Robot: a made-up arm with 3 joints. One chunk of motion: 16 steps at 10 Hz.
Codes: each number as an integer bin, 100 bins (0 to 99) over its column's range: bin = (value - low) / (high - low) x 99, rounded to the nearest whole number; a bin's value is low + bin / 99 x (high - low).
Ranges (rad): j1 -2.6..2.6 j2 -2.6..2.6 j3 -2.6..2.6
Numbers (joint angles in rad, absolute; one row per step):
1: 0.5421 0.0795 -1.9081
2: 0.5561 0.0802 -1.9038
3: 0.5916 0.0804 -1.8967
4: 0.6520 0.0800 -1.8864
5: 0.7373 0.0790 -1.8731
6: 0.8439 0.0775 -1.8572
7: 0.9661 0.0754 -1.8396
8: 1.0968 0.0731 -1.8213
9: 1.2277 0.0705 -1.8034
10: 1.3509 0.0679 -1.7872
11: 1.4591 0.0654 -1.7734
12: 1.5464 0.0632 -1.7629
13: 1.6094 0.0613 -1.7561
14: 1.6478 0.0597 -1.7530
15: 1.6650 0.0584 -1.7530
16: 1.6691 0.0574 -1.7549
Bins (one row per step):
1: 60 51 13
2: 60 51 13
3: 61 51 13
4: 62 51 14
5: 64 51 14
6: 66 51 14
7: 68 51 14
8: 70 51 15
9: 73 51 15
10: 75 51 15
11: 77 51 16
12: 79 51 16
13: 80 51 16
14: 81 51 16
15: 81 51 16
16: 81 51 16

